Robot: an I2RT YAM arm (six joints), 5 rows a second.
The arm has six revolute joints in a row. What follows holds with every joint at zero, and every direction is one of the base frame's. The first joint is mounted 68 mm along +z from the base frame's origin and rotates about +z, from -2.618 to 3.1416 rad. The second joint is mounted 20 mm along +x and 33.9 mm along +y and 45.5 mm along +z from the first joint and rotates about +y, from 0 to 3.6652 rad. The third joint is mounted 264 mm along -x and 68.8 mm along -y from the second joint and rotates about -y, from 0 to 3.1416 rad. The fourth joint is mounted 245 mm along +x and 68.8 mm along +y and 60 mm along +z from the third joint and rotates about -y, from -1.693 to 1.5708 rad. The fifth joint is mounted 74 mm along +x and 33.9 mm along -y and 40.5 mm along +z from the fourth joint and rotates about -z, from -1.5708 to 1.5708 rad. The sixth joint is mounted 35.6 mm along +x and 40.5 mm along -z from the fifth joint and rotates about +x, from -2.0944 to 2.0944 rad. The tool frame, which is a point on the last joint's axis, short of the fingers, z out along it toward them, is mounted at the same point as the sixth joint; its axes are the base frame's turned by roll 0, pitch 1.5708 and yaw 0 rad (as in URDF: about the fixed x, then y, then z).
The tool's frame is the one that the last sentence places.
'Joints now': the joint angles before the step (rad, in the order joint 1, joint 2, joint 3, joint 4, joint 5, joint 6). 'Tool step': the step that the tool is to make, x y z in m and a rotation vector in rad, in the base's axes. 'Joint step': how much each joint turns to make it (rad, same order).
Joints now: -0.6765 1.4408 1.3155 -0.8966 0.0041 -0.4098
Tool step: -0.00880 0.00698 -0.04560 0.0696 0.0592 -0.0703
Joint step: 0.0023 -0.0150 -0.1749 0.0691 0.0199 0.0719
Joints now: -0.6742 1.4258 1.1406 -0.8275 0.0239 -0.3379
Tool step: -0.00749 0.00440 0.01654 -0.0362 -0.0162 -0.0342
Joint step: -0.0004 -0.0466 0.0202 -0.0324 0.0316 0.0217
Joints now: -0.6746 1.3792 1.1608 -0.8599 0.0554 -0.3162
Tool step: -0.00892 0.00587 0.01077 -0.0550 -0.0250 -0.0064
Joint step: -0.0001 -0.0593 -0.0149 0.0100 0.0268 -0.0082
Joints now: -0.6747 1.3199 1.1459 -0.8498 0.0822 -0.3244
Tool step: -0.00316 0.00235 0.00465 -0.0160 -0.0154 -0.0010
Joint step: -0.0001 -0.0220 -0.0027 0.0027 0.0029 -0.0008
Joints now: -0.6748 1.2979 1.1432 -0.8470 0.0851 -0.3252
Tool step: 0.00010 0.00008 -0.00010 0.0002 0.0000 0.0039
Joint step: 0.0002 0.0000 -0.0004 0.0005 -0.0021 -0.0031
